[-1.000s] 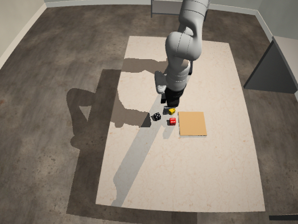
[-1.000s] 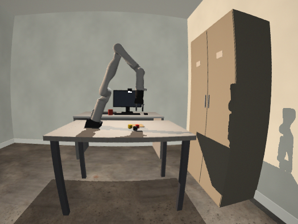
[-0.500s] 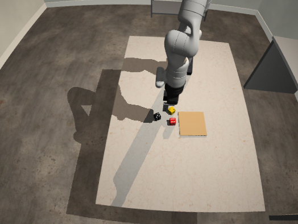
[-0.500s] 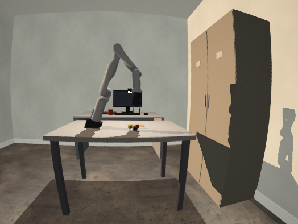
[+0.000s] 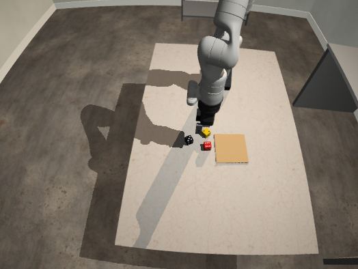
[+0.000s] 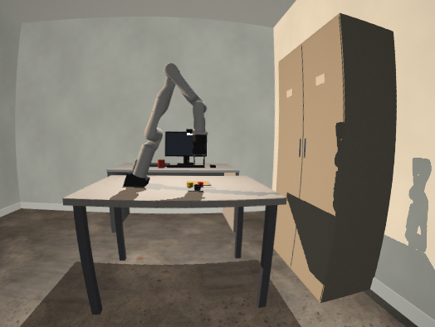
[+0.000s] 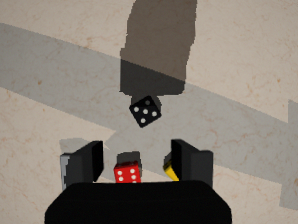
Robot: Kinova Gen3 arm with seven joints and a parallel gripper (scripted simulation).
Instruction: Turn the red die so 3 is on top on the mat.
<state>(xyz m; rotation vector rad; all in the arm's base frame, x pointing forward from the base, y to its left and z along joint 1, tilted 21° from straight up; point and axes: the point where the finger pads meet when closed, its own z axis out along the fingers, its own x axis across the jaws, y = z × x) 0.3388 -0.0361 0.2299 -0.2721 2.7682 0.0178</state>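
Right now the black die is 140 mm below my hand and 30 mm to the right of it. Also, from my hand: tan mat: 160 mm below, 150 mm to the left, 20 mm behind; red die: 140 mm below, 50 mm to the left; yellow die: 140 mm below, 60 mm behind, 30 mm to the left.
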